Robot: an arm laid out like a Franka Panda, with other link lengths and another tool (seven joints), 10 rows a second.
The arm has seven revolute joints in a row. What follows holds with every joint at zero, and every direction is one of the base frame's.
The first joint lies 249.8 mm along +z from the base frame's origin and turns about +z.
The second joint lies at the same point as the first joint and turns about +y.
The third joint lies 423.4 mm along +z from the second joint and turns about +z.
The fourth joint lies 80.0 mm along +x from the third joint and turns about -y.
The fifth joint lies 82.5 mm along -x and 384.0 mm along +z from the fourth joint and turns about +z.
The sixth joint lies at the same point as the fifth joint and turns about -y.
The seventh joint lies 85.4 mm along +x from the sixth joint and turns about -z.
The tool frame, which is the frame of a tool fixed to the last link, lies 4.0 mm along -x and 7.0 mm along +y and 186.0 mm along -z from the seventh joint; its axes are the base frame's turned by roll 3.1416, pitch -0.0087 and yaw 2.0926 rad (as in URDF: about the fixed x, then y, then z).
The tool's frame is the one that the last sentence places.
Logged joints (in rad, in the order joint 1, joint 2, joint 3, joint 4, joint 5, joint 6, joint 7), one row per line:
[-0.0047 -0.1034 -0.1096 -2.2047 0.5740 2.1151 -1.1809]
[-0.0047 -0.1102 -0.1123 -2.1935 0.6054 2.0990 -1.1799]
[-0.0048 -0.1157 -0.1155 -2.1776 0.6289 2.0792 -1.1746]
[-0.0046 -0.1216 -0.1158 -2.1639 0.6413 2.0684 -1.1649]
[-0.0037 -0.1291 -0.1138 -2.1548 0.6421 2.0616 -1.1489]
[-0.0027 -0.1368 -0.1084 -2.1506 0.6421 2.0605 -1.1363]
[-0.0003 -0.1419 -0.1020 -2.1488 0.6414 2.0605 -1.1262]
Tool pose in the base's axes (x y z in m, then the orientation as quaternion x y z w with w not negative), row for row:
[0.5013 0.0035 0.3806 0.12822 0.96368 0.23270 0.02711]
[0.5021 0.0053 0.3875 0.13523 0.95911 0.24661 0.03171]
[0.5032 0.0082 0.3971 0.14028 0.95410 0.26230 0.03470]
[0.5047 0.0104 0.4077 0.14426 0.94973 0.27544 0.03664]
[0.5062 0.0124 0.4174 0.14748 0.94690 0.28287 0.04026]
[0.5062 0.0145 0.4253 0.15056 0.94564 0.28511 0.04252]
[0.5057 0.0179 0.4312 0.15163 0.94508 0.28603 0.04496]
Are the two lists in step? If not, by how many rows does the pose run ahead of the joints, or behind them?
The pose runs 1 row behind the joints: the pose in row i belongs to the joints in row i - 1.
